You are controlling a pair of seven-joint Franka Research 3 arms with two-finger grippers.
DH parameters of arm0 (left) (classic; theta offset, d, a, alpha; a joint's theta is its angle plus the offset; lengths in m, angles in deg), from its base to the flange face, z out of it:
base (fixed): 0 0 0 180
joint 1: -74.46 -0.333 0 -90
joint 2: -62.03 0 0 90
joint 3: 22.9 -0.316 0.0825 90
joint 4: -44.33 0 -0.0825 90
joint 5: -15.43 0.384 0 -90
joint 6: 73.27 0 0.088 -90
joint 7: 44.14 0.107 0 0
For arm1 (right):
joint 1: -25.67 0.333 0 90
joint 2: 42.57 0 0 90
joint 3: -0.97 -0.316 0.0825 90
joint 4: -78.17 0 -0.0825 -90
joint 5: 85.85 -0.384 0 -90
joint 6: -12.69 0 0.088 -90
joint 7: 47.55 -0.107 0 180
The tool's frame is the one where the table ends.
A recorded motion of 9 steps. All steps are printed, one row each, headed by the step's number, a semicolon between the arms.
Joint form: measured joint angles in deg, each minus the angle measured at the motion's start. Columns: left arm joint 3, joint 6, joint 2, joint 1, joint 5, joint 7, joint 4; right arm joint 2, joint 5, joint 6, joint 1, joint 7, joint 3, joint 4.
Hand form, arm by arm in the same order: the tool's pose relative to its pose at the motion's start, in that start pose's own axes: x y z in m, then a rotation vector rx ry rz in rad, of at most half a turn. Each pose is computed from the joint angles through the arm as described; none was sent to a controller.
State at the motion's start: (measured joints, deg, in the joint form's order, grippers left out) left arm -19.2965 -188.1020 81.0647 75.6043 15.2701 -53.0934 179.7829; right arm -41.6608 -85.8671 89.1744 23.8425 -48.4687 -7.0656 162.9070
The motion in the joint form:
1: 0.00 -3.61 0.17 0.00 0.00 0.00 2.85; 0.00 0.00 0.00 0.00 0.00 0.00 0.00
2: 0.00 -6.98 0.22 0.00 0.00 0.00 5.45; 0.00 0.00 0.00 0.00 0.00 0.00 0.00
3: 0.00 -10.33 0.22 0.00 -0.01 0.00 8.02; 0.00 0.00 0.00 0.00 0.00 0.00 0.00
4: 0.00 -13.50 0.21 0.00 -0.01 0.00 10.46; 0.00 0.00 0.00 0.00 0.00 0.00 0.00
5: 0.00 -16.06 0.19 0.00 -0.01 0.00 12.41; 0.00 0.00 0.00 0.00 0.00 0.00 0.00
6: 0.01 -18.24 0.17 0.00 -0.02 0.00 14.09; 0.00 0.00 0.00 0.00 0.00 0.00 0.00
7: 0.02 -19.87 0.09 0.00 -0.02 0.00 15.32; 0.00 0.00 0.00 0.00 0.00 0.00 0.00
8: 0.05 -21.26 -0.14 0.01 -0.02 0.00 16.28; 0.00 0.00 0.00 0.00 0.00 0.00 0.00
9: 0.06 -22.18 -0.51 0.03 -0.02 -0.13 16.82; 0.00 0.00 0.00 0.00 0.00 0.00 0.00
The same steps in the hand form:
1: -0.0036 -0.0007 0.0165 -0.0023 0.0161 -0.0002; 0.0000 0.0000 0.0000 0.0000 0.0000 0.0000
2: -0.0074 -0.0013 0.0320 -0.0044 0.0302 -0.0003; 0.0000 0.0000 0.0000 0.0000 0.0000 0.0000
3: -0.0117 -0.0021 0.0473 -0.0066 0.0437 -0.0005; 0.0000 0.0000 0.0000 0.0000 0.0000 0.0000
4: -0.0165 -0.0029 0.0618 -0.0085 0.0561 -0.0006; 0.0000 0.0000 0.0000 0.0000 0.0000 0.0000
5: -0.0208 -0.0036 0.0731 -0.0101 0.0663 -0.0007; 0.0000 0.0000 0.0000 0.0000 0.0000 0.0000
6: -0.0248 -0.0042 0.0828 -0.0114 0.0745 -0.0007; 0.0000 0.0000 0.0000 0.0000 0.0000 0.0000
7: -0.0279 -0.0047 0.0902 -0.0122 0.0801 -0.0005; 0.0000 0.0000 0.0000 0.0000 0.0000 0.0000
8: -0.0302 -0.0047 0.0969 -0.0128 0.0835 0.0002; 0.0000 0.0000 0.0000 0.0000 0.0000 0.0000
9: -0.0312 -0.0047 0.1021 -0.0132 0.0836 -0.0015; 0.0000 0.0000 0.0000 0.0000 0.0000 0.0000

